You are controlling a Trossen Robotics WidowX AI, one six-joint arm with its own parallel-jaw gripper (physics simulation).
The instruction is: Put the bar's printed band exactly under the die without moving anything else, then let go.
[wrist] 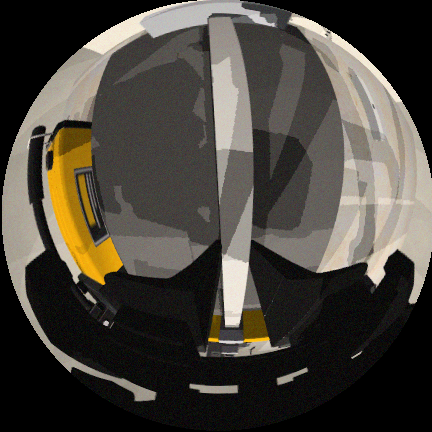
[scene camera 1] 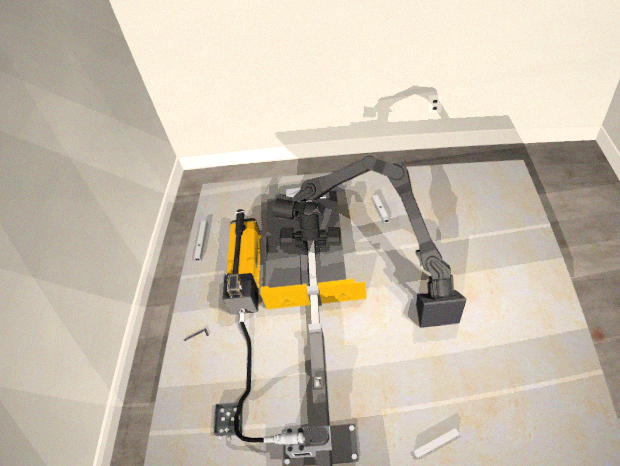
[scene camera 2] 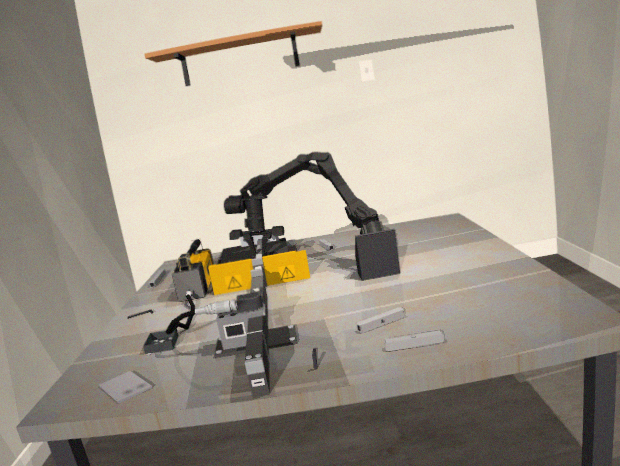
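Pixels of known places: gripper, fingertip midpoint: (wrist: 234, 244) (scene camera 1: 311, 253) (scene camera 2: 259, 257); arm's base, origin of the base link: (scene camera 1: 442, 296) (scene camera 2: 375, 241).
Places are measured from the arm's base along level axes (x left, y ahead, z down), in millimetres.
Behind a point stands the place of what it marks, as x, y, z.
The long pale bar (scene camera 1: 312, 265) {-215, 349, 34} (wrist: 235, 280) {-241, 346, 34} runs from below the gripper through the gap in the yellow guard (scene camera 1: 285, 296) {-121, 444, 35} (scene camera 2: 233, 284) {-124, 448, 81}, in line with the dark rail (scene camera 1: 316, 350) {75, 375, 29}. My gripper (scene camera 1: 310, 242) {-271, 345, 46} (wrist: 234, 244) {-271, 345, 46} is shut on the bar behind the guard, with one black finger against each side in the wrist view. The press (scene camera 1: 316, 434) {317, 403, -15} (scene camera 2: 249, 301) {339, 404, -8} stands over the front part of the rail. Its die is hidden under the head. I cannot make out the bar's printed band in these views.
A yellow unit (scene camera 1: 245, 248) {-322, 556, 21} (wrist: 65, 200) {-343, 527, 24} stands close left of the gripper. A black cable (scene camera 1: 249, 360) {41, 579, 94} curves to the press. A dark arm base (scene camera 1: 441, 309) {37, 13, 3} (scene camera 2: 376, 254) {37, 12, 32} stands right. Loose pale pieces (scene camera 1: 199, 240) {-450, 740, 85} (scene camera 1: 379, 206) {-466, 78, 101} (scene camera 1: 436, 443) {374, 112, 85} and a small tray (scene camera 2: 161, 342) {198, 654, 102} lie around.
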